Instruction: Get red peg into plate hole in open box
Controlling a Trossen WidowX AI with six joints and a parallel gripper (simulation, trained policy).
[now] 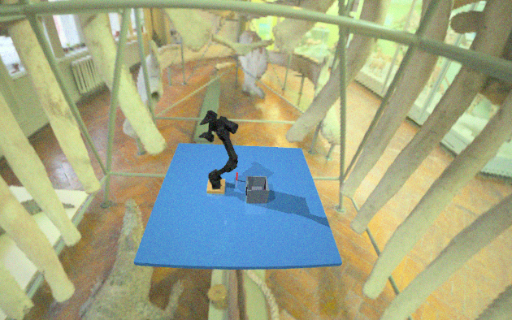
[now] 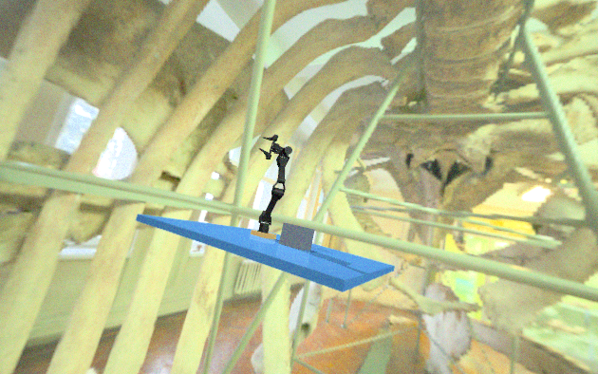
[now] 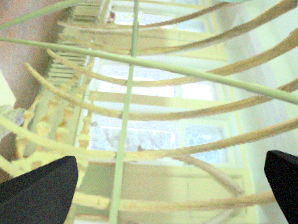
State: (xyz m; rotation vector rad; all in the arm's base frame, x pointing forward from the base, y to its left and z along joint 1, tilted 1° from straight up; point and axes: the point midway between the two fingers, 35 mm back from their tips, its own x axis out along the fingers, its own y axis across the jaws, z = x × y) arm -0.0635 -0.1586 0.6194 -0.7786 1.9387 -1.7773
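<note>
The red peg is 61 cm below my gripper tip, 28 cm to the left of it and 28 cm ahead of it. Round my gripper tip: light grey plate: 61 cm below, 40 cm ahead, 7 cm to the left.
</note>
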